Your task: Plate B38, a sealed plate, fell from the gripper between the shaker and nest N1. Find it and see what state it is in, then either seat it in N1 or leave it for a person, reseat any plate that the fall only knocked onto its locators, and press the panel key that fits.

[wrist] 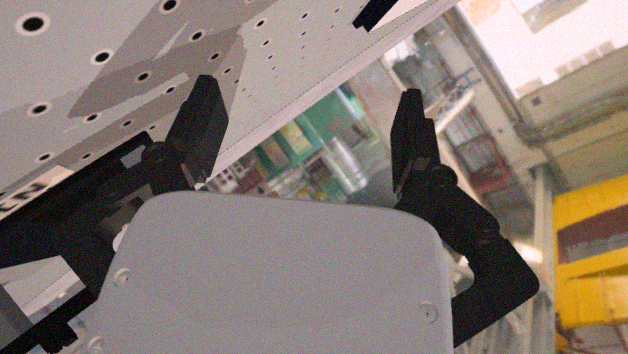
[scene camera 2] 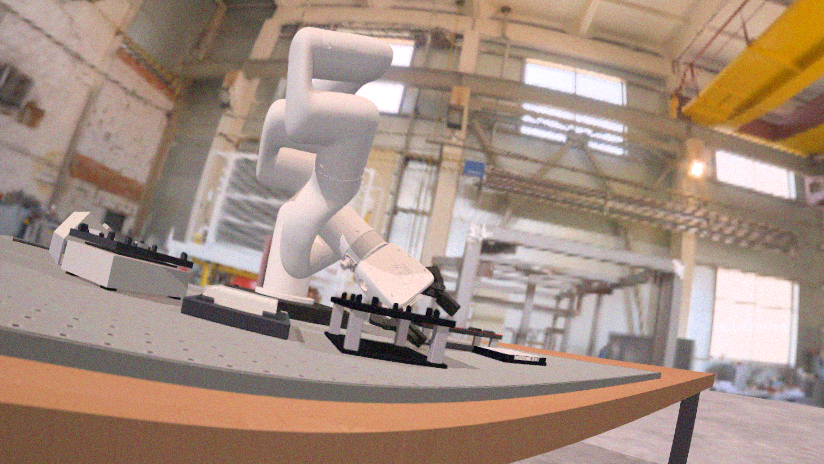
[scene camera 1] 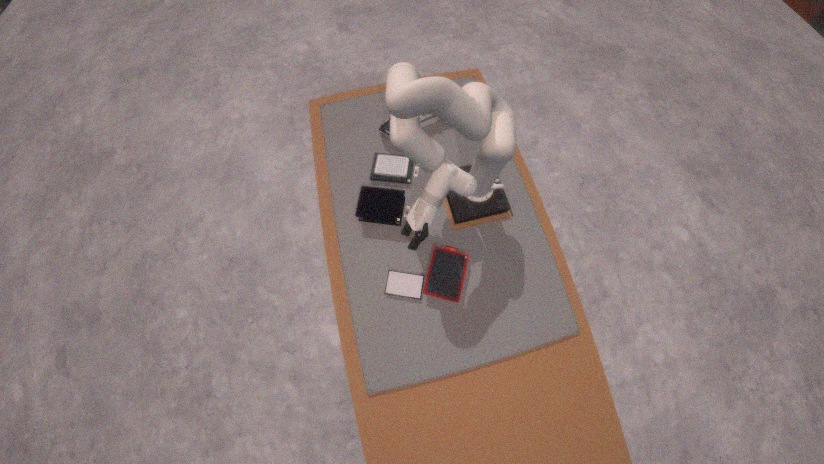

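Where they show: gripper, fingertip midpoint: (wrist: 308, 103) (scene camera 1: 407, 241); arm's base, origin of the base link: (scene camera 2: 283, 298) (scene camera 1: 476, 187).
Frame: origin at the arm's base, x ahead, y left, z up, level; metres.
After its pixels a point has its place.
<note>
My gripper (scene camera 1: 410, 239) @(x 0.275, y 0.203, z 0.012 m) (scene camera 2: 438, 325) @(x 0.275, y 0.203, z 0.012 m) (wrist: 308, 103) @(x 0.275, y 0.203, z 0.012 m) is open and empty, tilted low beside a black raised stand (scene camera 1: 380, 204) @(x 0.367, y 0.063, z 0.028 m) (scene camera 2: 394, 311) @(x 0.446, y 0.031, z 0.026 m) on grey posts. Pegs line the stand's top, and no plate shows on it. A pale plate (scene camera 1: 392, 164) @(x 0.321, y -0.115, z 0.006 m) (scene camera 2: 239, 300) @(x 0.386, y -0.126, z 0.000 m) lies level on a dark low nest (scene camera 1: 390, 180) @(x 0.332, y -0.054, z -0.014 m) (scene camera 2: 230, 317) @(x 0.403, y -0.133, z -0.019 m). I cannot tell which nest is N1, or whether that plate is B38; no plate can be made out between my fingers or under the stand. At the far left of the scene camera 2 view is a grey-white device (scene camera 2: 144, 275) @(x 0.329, y -0.245, z -0.004 m) with a black pegged top, possibly the shaker.
A red-rimmed dark tray (scene camera 1: 446, 273) @(x 0.149, y 0.320, z 0.011 m) lies beyond my gripper, next to a white-topped flat panel (scene camera 1: 404, 284) @(x 0.294, y 0.348, z -0.014 m) (scene camera 2: 510, 354) @(x 0.332, y 0.316, z -0.016 m). A dark tray with an orange-brown rim (scene camera 1: 483, 222) @(x -0.019, y 0.129, z -0.042 m) is near the arm's base. The stand's posts and top are close to one finger.
</note>
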